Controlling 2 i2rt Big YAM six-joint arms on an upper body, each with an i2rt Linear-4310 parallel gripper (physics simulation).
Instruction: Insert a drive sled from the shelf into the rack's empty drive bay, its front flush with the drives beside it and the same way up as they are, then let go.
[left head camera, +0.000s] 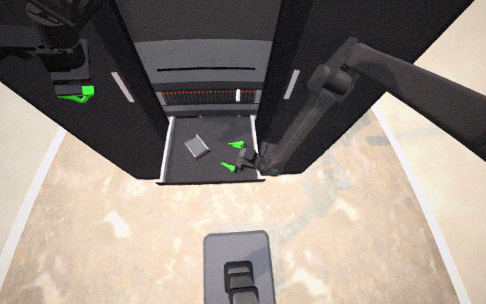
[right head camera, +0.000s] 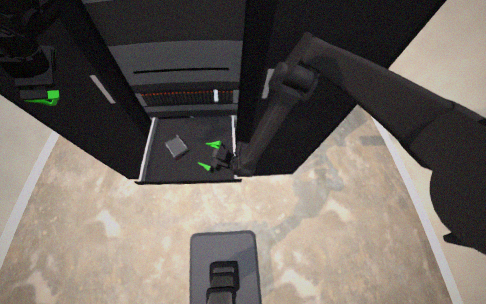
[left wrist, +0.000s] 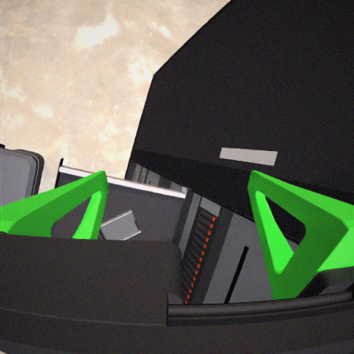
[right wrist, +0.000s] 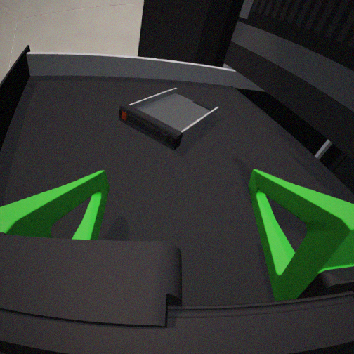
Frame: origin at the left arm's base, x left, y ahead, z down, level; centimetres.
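Where they show: left gripper, fingertip midpoint: (left head camera: 80, 84) (right head camera: 51, 88); right gripper, fingertip midpoint: (left head camera: 224, 153) (right head camera: 202, 153).
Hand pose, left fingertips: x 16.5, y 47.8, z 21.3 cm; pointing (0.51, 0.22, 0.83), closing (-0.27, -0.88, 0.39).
Each offset is from my left fingertips to the top centre of the thing. "spot": to the spot under its first point. Level surfaces: height alone.
A grey drive sled {dy +6.8, dx -22.4, dz +44.2 cm} (left head camera: 198, 146) (right head camera: 176, 146) (left wrist: 121, 226) (right wrist: 172, 112) lies flat and askew on the dark pulled-out shelf {dz +45.9 cm} (left head camera: 210, 172) (right head camera: 190, 173) (right wrist: 185, 200); its dark front with an orange-red latch shows in the right wrist view. The row of drives {spot: dy +23.9, dx -25.5, dz +28.3 cm} (left head camera: 200, 96) (right head camera: 180, 97) (left wrist: 199, 260) sits in the rack above the shelf, with a bright white slot toward its right in the head views. My right gripper (left head camera: 233, 155) (right head camera: 209, 155) (right wrist: 178, 177) is open and empty over the shelf, right of the sled in the head views. My left gripper (left wrist: 177, 178) is open and empty, high at the far left.
Black cabinet sides or doors with pale handles (left head camera: 123, 87) (left head camera: 292, 84) (right head camera: 103, 89) (left wrist: 248, 156) flank the rack. The shelf has raised side walls (left head camera: 168, 150) (right head camera: 148, 150) (right wrist: 130, 66). A grey base {dz +111.6 cm} (left head camera: 215, 260) (right head camera: 200, 260) stands in front.
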